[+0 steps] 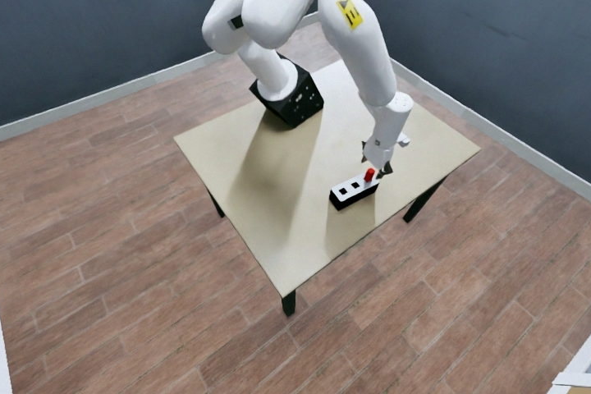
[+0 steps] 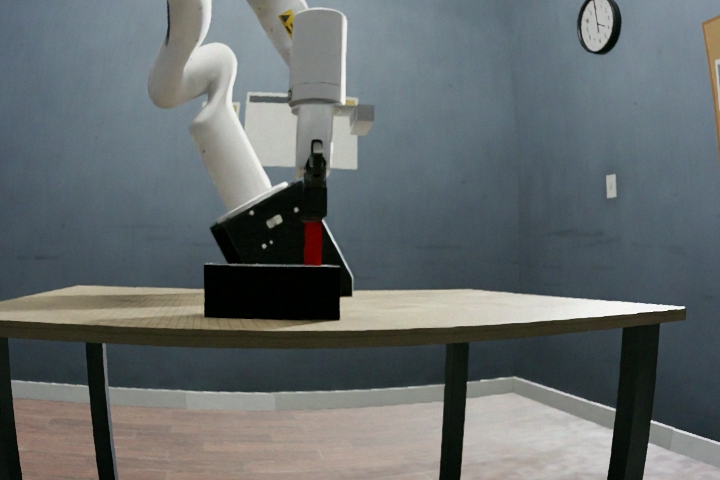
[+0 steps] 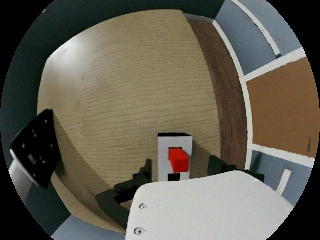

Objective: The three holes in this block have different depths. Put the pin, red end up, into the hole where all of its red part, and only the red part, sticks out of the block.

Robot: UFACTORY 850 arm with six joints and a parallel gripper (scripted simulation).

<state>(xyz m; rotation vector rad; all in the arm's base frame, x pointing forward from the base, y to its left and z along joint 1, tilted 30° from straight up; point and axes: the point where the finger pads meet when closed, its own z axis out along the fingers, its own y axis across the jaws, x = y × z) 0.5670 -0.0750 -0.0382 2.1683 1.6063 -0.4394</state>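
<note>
Right now the pin is 4 cm below my hand. Round my hand: black block 11 cm below, 6 cm to the right, 2 cm behind.
</note>
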